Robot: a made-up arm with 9 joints. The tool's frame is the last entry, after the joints. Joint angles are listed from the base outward. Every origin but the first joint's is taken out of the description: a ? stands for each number. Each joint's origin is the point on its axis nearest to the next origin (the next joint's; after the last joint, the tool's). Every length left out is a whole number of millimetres.
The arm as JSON. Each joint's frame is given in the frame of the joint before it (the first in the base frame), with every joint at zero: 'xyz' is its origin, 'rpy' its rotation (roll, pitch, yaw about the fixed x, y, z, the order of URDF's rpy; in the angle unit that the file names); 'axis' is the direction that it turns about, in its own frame. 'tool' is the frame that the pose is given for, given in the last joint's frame.
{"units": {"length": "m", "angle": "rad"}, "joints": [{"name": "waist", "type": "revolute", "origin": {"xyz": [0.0, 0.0, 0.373], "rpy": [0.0, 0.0, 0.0]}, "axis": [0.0, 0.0, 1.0]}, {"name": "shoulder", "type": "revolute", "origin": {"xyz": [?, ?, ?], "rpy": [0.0, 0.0, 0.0]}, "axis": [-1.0, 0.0, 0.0]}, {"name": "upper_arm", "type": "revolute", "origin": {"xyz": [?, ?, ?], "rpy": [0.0, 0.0, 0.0]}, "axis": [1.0, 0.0, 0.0]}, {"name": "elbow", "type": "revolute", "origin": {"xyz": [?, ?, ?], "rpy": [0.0, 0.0, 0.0]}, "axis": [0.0, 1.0, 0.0]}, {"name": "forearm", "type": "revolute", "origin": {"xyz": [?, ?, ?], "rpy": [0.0, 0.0, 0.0]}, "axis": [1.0, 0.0, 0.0]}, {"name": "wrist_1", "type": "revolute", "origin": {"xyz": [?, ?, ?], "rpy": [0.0, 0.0, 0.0]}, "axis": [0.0, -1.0, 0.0]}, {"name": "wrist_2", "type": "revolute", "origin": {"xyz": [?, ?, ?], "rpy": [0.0, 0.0, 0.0]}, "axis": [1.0, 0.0, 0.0]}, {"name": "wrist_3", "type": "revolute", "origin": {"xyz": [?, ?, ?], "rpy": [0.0, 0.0, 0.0]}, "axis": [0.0, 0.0, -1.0]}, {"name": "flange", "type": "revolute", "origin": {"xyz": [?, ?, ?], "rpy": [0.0, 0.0, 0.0]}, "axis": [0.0, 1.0, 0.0]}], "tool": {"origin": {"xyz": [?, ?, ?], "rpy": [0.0, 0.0, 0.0]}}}
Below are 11 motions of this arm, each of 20 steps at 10 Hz.
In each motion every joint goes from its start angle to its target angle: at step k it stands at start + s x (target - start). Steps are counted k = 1, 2, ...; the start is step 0. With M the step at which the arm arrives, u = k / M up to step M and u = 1 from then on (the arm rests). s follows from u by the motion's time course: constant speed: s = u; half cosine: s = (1 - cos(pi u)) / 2; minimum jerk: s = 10 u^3 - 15 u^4 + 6 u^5.
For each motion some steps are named. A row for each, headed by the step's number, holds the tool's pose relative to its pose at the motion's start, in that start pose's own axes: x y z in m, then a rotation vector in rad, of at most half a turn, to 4 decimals.
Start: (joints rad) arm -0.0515 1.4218 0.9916 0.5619 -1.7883 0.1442 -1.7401 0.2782 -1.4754
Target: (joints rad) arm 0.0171 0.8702 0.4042 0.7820 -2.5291 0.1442 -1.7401 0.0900 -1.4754
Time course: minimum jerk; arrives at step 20
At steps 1, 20:
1: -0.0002 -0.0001 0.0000 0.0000 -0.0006 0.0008
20: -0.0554 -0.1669 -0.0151 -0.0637 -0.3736 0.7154

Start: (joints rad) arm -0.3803 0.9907 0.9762 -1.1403 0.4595 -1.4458 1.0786 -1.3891 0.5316
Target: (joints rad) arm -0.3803 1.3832 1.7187 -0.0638 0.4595 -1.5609 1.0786 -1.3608 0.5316
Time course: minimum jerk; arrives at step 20
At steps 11, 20:
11: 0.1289 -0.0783 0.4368 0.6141 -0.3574 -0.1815
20: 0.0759 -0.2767 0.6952 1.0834 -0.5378 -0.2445

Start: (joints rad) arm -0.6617 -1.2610 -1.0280 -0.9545 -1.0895 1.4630 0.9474 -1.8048 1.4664
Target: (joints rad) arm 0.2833 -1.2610 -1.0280 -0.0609 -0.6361 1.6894 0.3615 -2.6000 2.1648
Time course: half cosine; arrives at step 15
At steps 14, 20:
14: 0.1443 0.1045 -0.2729 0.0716 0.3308 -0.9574
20: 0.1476 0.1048 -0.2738 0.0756 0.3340 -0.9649

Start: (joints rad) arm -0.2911 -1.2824 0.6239 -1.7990 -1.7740 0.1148 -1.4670 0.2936 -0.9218
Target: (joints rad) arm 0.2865 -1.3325 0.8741 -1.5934 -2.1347 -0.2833 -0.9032 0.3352 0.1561
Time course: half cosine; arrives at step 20
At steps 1, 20:
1: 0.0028 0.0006 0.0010 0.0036 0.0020 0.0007
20: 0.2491 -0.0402 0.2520 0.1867 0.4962 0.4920

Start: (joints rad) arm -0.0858 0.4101 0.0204 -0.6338 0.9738 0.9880 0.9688 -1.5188 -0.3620
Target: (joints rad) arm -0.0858 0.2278 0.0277 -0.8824 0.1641 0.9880 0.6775 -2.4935 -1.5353
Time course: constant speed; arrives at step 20
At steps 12, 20:
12: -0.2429 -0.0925 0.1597 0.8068 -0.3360 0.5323
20: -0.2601 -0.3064 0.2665 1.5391 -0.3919 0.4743

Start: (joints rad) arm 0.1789 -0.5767 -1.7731 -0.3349 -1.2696 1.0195 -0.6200 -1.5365 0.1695
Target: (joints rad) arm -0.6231 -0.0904 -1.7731 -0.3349 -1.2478 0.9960 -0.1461 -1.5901 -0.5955
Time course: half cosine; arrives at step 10
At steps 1, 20:
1: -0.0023 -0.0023 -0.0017 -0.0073 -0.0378 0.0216
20: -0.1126 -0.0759 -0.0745 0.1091 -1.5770 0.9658

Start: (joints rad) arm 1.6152 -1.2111 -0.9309 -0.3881 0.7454 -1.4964 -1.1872 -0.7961 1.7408
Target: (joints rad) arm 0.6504 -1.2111 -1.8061 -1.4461 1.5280 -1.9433 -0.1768 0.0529 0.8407
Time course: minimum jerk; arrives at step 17
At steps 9, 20:
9: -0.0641 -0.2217 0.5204 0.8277 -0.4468 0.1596
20: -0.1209 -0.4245 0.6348 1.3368 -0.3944 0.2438

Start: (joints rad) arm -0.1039 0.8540 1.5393 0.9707 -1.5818 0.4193 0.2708 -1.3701 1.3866
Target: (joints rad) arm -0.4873 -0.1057 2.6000 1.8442 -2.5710 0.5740 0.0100 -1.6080 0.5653
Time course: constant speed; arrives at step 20
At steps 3, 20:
3: -0.0242 0.0560 -0.1447 -0.1997 -0.1929 -0.2002
20: 0.2340 0.1486 -0.6421 -0.9808 0.2440 -1.7479

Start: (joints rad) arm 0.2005 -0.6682 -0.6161 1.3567 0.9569 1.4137 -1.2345 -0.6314 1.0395
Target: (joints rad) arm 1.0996 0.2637 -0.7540 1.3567 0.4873 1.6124 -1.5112 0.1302 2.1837
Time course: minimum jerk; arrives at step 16
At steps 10, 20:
10: 0.1648 -0.4771 0.5091 0.7591 -0.2913 -1.0173
20: -0.1032 -0.5449 0.6670 1.1861 -0.6760 -0.9117

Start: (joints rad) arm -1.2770 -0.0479 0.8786 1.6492 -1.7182 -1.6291 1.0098 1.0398 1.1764
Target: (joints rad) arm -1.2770 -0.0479 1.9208 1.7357 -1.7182 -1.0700 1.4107 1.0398 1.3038
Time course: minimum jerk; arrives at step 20
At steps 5, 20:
5: -0.0201 -0.0301 -0.0133 -0.0878 0.0082 0.1487
20: 0.1414 -0.5224 0.0198 -1.1132 0.0486 1.2181

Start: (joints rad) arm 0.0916 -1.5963 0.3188 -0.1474 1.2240 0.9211 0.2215 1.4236 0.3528
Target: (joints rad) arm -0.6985 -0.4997 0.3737 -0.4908 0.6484 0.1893 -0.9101 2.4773 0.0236
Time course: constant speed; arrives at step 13
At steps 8, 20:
8: 0.1256 -0.3362 0.0037 -0.0464 -1.0354 0.6180
20: 0.0756 -0.4967 0.2141 0.8910 -1.2851 1.1506

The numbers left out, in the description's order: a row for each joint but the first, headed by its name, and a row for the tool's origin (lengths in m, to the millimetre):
shoulder: -0.305 0.041 0.0
upper_arm: 0.0 -0.019 0.237
elbow: 0.0 0.346 -0.101
forearm: 0.006 0.0 0.014
wrist_1: 0.0 -0.081 0.28
wrist_2: 0.033 0.0 -0.057
wrist_3: 0.0 0.107 -0.153
flange: 0.021 0.43 0.0
tool: -0.01 0.0 -0.061

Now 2 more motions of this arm.
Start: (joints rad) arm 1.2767 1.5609 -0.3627 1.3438 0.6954 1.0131 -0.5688 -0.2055 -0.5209
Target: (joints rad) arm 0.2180 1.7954 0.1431 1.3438 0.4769 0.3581 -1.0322 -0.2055 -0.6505
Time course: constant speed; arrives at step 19
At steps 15, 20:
15: -0.3582 -0.2849 0.5195 0.0588 1.0033 1.0611
20: -0.2599 -0.3844 0.6934 0.1586 1.2632 1.3281

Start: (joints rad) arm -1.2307 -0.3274 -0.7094 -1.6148 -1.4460 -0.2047 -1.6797 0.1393 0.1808
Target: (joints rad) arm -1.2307 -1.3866 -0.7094 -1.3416 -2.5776 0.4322 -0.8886 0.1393 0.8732
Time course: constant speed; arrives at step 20
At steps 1, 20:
1: 0.0100 -0.0070 0.0048 -0.0234 0.0326 0.0180
20: 0.0857 0.2119 0.2676 -0.2263 0.0402 0.4484

